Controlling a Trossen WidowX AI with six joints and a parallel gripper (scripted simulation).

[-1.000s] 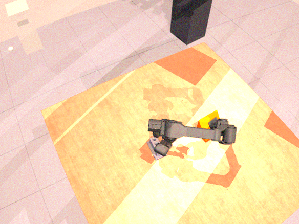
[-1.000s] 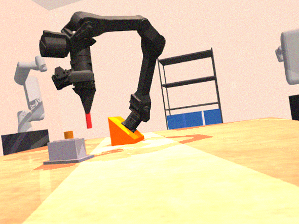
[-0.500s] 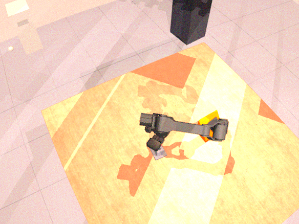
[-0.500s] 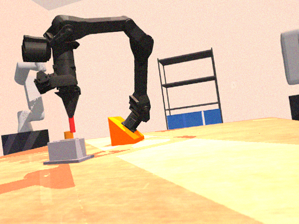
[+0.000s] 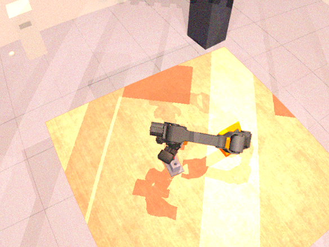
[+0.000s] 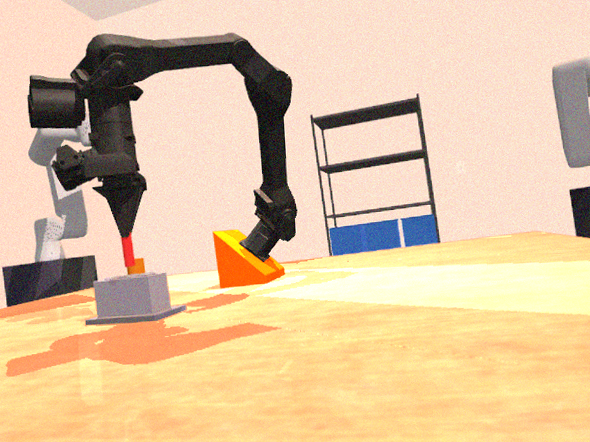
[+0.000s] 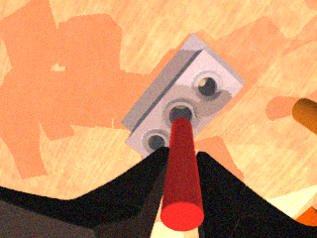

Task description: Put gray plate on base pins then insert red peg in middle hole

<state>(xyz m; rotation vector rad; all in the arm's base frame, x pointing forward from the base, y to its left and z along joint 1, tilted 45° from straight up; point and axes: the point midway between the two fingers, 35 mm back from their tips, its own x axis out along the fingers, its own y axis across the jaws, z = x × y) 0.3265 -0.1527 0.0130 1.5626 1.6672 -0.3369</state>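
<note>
Right now the red peg is right at my gripper tip. The rest, counted from my gripper tip: orange cylinder 130 mm behind, 70 mm below, 60 mm to the right; gray plate 70 mm below.
</note>
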